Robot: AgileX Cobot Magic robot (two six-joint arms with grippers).
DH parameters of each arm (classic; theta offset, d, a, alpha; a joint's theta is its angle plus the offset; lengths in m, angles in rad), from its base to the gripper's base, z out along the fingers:
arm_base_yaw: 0 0.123 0 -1.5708
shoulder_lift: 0.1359 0 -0.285 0
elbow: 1.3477 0 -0.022 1.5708
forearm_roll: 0 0.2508 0 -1.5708
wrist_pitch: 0 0 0.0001 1.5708
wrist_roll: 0 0.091 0 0
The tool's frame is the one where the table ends.
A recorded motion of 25 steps. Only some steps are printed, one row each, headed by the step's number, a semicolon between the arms.
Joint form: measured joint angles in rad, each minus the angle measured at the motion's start. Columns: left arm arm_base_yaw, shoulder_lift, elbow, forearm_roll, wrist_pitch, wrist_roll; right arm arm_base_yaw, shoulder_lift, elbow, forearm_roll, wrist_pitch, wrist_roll.
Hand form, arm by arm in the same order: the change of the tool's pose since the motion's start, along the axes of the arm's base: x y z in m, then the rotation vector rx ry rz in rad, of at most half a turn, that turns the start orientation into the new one. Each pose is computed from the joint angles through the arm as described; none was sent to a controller.
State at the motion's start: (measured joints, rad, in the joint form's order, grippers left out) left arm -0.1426 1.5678 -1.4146 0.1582 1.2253 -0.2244; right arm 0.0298 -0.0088 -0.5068 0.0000 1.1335 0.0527
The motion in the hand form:
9: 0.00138 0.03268 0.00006 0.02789 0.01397 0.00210; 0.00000 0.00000 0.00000 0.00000 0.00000 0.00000
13: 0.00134 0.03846 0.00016 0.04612 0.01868 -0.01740; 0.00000 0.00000 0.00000 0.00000 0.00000 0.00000
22: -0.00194 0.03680 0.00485 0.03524 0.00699 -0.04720; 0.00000 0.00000 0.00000 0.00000 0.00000 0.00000
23: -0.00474 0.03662 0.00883 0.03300 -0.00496 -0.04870; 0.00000 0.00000 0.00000 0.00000 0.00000 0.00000
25: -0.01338 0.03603 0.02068 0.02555 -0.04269 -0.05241; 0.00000 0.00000 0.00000 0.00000 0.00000 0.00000
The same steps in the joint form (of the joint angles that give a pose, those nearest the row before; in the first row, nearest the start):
9: 0.1049 -0.0004 0.0000 -0.0035 0.0009 0.1086; 0.0000 0.0000 0.0000 0.0000 0.0000 0.0000
13: 0.1212 -0.0004 0.0000 0.0042 0.0009 0.1458; 0.0000 0.0000 0.0000 0.0000 0.0000 0.0000
22: 0.1212 -0.0162 0.0000 -0.0162 0.0009 0.1786; 0.0000 0.0000 0.0000 0.0000 0.0000 0.0000
23: 0.1212 -0.0293 0.0000 -0.0191 0.0018 0.1807; 0.0000 0.0000 0.0000 0.0000 0.0000 0.0000
25: 0.1212 -0.0687 0.0000 -0.0282 0.0030 0.1857; 0.0000 0.0000 0.0000 0.0000 0.0000 0.0000

